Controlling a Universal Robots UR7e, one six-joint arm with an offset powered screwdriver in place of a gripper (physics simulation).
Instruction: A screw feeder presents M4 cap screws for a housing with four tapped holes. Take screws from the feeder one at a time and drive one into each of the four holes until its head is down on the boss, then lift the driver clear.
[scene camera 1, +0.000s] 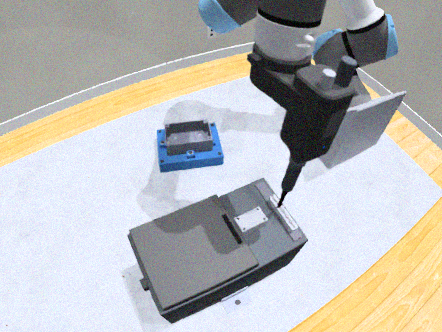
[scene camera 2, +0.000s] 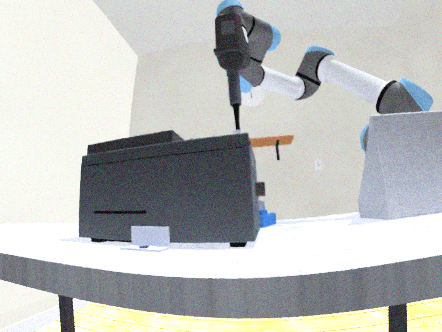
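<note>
The dark grey screw feeder (scene camera 1: 190, 250) (scene camera 2: 165, 195) stands on the table. A pale strip (scene camera 1: 288, 218) lies along its right end in scene camera 1. My screwdriver (scene camera 1: 280, 205) (scene camera 2: 238, 129) points down with its bit tip at the back part of this strip, touching it or just over it. Whether a screw sits on the bit is too small to tell. The grey open-topped housing (scene camera 1: 189, 146) sits in the blue fixture (scene camera 1: 192, 164) (scene camera 2: 267, 218), behind the feeder. The screws and the insides of the housing's corner holes are too blurred to make out.
A light grey slanted panel (scene camera 1: 370, 131) (scene camera 2: 405, 165) stands at the right. A white plate with corner holes (scene camera 1: 251, 220) lies on the feeder's top beside a raised dark cover (scene camera 1: 190, 235). A small pale bracket (scene camera 1: 237, 302) (scene camera 2: 150, 236) stands at the feeder's near side.
</note>
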